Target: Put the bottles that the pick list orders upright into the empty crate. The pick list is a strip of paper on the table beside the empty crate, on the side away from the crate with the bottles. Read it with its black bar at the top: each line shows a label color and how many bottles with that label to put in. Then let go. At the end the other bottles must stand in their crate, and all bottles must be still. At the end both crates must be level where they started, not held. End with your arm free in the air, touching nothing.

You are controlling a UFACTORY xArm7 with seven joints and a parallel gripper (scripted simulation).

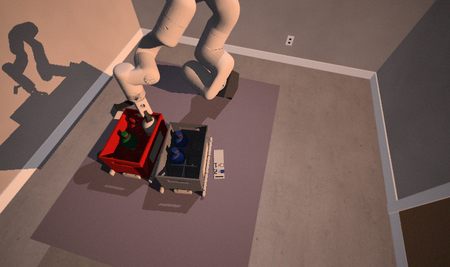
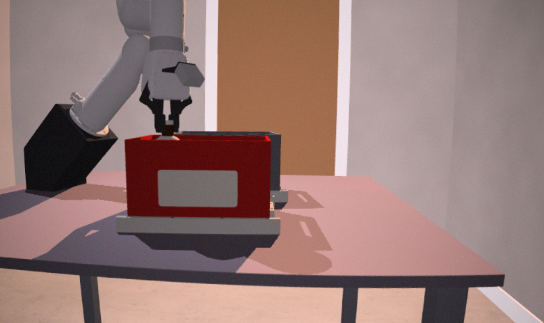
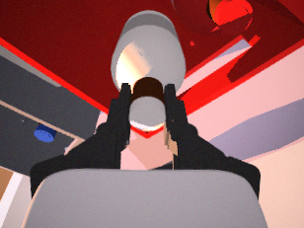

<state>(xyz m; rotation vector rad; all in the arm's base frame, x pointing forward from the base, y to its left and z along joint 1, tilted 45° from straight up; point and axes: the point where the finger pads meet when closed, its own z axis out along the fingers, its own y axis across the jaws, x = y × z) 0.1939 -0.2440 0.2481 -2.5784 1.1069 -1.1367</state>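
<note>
Now: hand 7 cm above the white bottle. Also, from my hand: red bottle (12 cm below, 9 cm to the right, 1 cm behind); then red crate (12 cm below, 8 cm ahead, 5 cm to the right); then green bottle (12 cm below, 10 cm to the right, 7 cm ahead).
</note>
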